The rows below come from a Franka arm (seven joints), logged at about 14 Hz.
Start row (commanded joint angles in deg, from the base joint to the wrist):
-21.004 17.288 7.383 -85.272 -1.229 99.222 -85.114
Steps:
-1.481 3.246 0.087 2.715 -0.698 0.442 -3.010
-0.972 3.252 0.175 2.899 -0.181 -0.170 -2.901
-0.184 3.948 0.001 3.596 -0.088 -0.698 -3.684
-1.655 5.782 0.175 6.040 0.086 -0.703 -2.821
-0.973 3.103 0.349 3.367 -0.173 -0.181 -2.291
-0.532 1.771 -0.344 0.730 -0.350 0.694 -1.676
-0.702 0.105 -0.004 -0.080 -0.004 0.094 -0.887
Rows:
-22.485 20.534 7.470 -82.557 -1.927 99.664 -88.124
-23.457 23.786 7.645 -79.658 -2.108 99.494 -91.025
-23.641 27.734 7.646 -76.062 -2.196 98.796 -94.709
-25.296 33.516 7.821 -70.022 -2.110 98.093 -97.530
-26.269 36.619 8.170 -66.655 -2.283 97.912 -99.821
-26.801 38.390 7.826 -65.925 -2.633 98.606 -101.497
-27.503 38.495 7.822 -66.005 -2.637 98.700 -102.384

